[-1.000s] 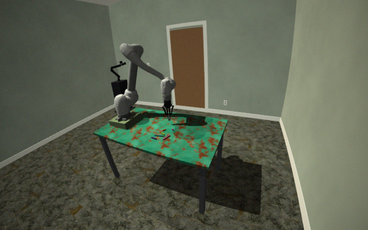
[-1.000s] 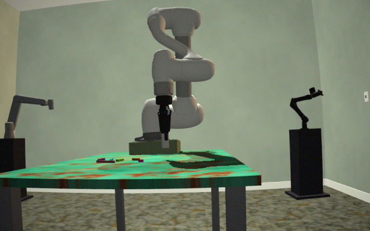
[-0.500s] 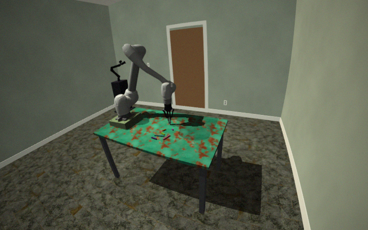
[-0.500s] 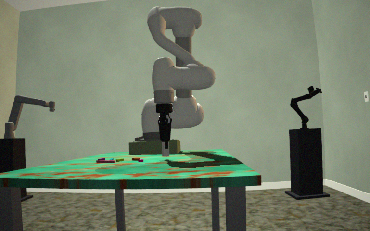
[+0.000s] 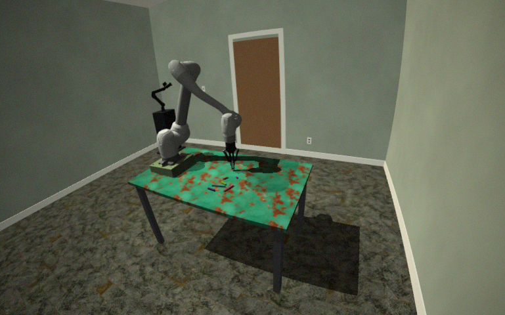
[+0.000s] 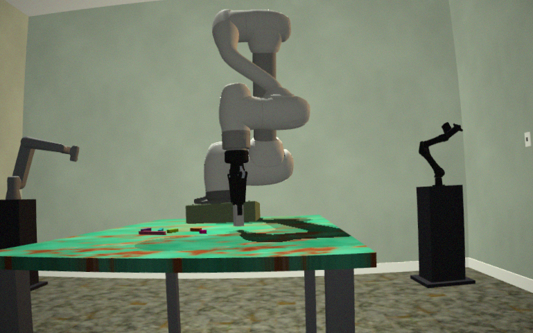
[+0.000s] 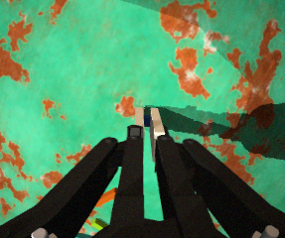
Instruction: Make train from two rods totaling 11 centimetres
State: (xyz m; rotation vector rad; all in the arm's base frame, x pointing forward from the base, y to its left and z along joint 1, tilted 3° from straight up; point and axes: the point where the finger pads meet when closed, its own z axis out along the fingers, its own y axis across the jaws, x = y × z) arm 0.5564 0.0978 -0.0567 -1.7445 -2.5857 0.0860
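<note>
The lime rod lies 20 mm ahead of my hand, 200 mm to the right of it and 40 mm below it. From my hand the other things lie so: small blue rod (30 mm below); then orange rod (140 mm to the right, 40 mm below); then magenta rod (80 mm ahead, 100 mm to the right, 40 mm below).
</note>
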